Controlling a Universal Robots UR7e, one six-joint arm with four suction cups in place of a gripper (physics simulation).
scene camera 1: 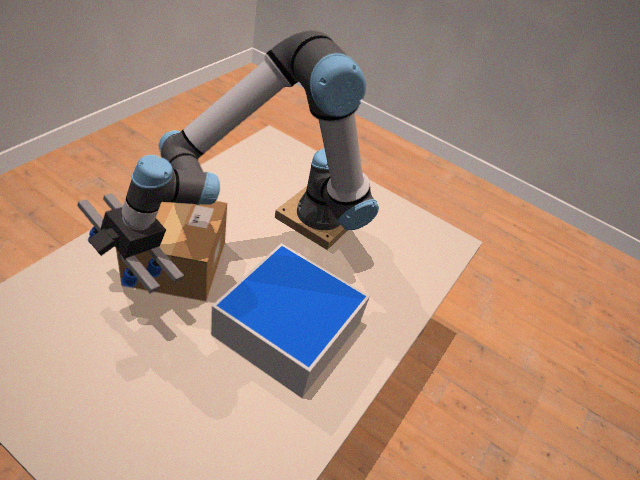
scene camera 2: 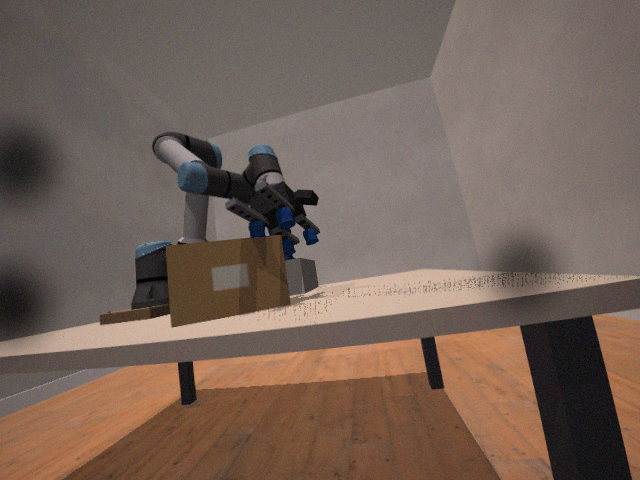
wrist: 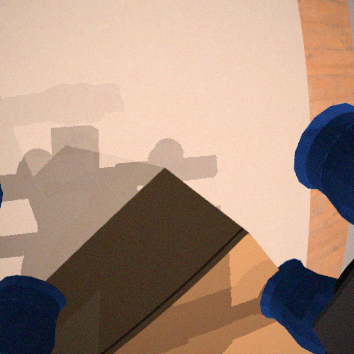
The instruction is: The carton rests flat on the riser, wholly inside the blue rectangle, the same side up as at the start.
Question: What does the grey riser with blue rectangle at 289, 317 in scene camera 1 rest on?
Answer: The table.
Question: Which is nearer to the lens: the brown cardboard carton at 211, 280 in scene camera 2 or the grey riser with blue rectangle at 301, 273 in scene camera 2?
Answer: The brown cardboard carton.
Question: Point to a brown cardboard carton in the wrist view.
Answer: At 168, 264
